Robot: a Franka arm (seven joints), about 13 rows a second.
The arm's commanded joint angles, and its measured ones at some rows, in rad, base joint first. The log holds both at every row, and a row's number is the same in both.
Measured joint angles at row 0:
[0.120 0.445 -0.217 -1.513 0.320 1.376 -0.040]
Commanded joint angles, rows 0 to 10:
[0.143 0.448 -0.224 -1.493 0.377 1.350 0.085]
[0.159 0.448 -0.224 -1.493 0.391 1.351 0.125]
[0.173 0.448 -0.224 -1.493 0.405 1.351 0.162]
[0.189 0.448 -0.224 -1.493 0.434 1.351 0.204]
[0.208 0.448 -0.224 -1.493 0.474 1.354 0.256]
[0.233 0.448 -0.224 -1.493 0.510 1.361 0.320]
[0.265 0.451 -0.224 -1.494 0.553 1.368 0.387]
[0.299 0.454 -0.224 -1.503 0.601 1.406 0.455]
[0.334 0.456 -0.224 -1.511 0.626 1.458 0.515]
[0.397 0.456 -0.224 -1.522 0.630 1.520 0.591]
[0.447 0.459 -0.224 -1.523 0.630 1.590 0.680]
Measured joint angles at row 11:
[0.356 0.456 -0.212 -1.513 0.606 1.501 0.543]
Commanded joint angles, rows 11 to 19:
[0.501 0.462 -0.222 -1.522 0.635 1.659 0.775]
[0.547 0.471 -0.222 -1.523 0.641 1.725 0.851]
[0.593 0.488 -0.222 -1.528 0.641 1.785 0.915]
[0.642 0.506 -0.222 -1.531 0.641 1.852 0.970]
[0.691 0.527 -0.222 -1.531 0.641 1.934 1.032]
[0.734 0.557 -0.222 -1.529 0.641 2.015 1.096]
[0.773 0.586 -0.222 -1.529 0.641 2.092 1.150]
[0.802 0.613 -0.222 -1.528 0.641 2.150 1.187]
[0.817 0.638 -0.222 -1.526 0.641 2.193 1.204]
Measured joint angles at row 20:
[0.786 0.591 -0.207 -1.538 0.618 2.129 1.157]
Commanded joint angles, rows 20 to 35:
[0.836 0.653 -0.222 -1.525 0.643 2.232 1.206]
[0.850 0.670 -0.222 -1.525 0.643 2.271 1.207]
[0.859 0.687 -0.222 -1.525 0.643 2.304 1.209]
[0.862 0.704 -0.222 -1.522 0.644 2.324 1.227]
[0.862 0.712 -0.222 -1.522 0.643 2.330 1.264]
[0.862 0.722 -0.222 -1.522 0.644 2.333 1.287]
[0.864 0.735 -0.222 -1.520 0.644 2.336 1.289]
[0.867 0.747 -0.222 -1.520 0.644 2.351 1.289]
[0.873 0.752 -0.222 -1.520 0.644 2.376 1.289]
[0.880 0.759 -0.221 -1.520 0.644 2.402 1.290]
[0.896 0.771 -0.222 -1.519 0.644 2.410 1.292]
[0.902 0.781 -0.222 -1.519 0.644 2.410 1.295]
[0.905 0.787 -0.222 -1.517 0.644 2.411 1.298]
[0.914 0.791 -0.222 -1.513 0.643 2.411 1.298]
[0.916 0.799 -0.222 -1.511 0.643 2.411 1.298]
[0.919 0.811 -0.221 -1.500 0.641 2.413 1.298]
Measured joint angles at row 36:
[0.904 0.780 -0.209 -1.533 0.624 2.413 1.286]
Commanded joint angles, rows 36 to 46:
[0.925 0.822 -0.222 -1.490 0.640 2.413 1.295]
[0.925 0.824 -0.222 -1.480 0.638 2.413 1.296]
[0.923 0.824 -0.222 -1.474 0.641 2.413 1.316]
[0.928 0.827 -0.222 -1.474 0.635 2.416 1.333]
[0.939 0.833 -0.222 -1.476 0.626 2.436 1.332]
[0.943 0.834 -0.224 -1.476 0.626 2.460 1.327]
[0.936 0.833 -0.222 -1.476 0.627 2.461 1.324]
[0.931 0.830 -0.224 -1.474 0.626 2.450 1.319]
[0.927 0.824 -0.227 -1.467 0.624 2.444 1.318]
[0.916 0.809 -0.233 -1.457 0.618 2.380 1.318]
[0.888 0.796 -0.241 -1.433 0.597 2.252 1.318]
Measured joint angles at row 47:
[0.920 0.802 -0.225 -1.490 0.620 2.394 1.308]
